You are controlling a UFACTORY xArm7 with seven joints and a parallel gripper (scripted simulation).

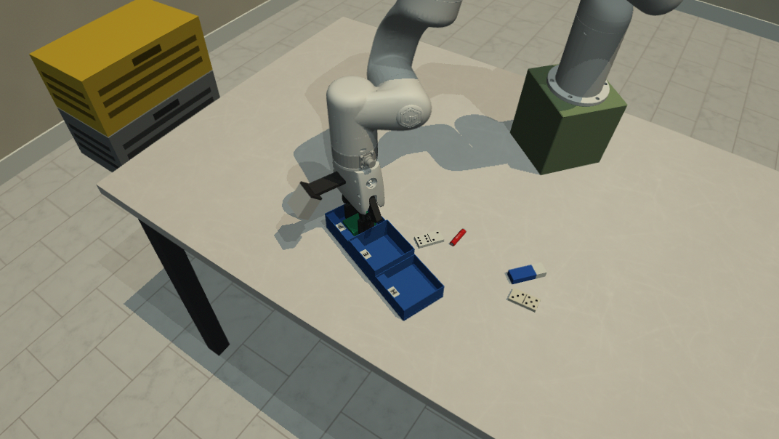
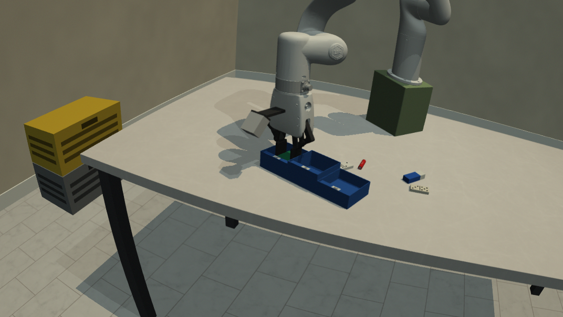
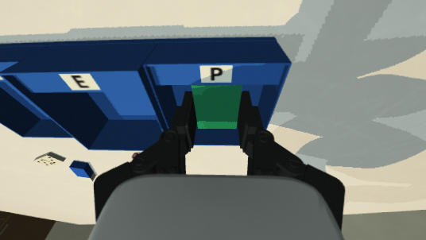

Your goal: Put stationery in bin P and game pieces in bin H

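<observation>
My gripper is now 20 mm above the green block. Also, from my hand: blue-and-white eraser 70 mm behind, 320 mm to the left, 30 mm below; red cylinder 80 mm behind, 170 mm to the left, 30 mm below; blue three-part bin 40 mm ahead, 70 mm to the left, 10 mm below.
</observation>
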